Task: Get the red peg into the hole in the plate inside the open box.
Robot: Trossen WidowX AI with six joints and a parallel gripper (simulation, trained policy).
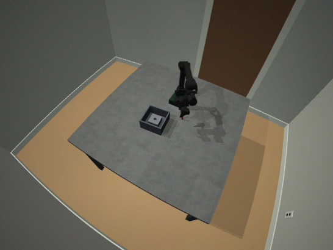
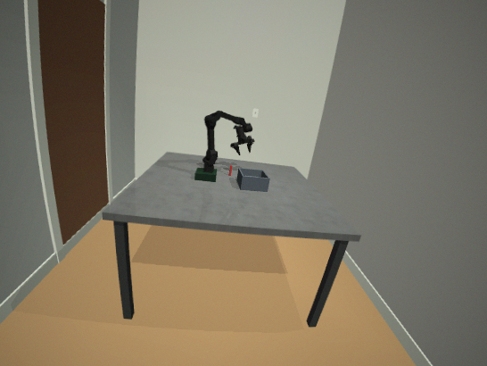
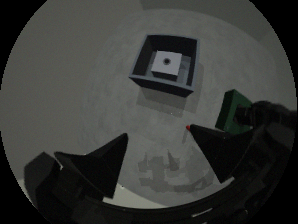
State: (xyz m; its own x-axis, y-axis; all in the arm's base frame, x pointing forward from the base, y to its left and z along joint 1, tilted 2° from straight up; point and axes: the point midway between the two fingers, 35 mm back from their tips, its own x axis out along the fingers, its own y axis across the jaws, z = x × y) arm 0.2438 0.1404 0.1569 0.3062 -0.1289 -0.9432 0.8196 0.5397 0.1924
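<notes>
Now: gripper tip 9 cm past the red peg, 1 cm to the left of it and 14 cm above it. The rest, counted from my gripper tip: plate 7 cm ahead, 18 cm to the right, 14 cm below; then grey box 7 cm ahead, 18 cm to the right, 16 cm below.
</notes>
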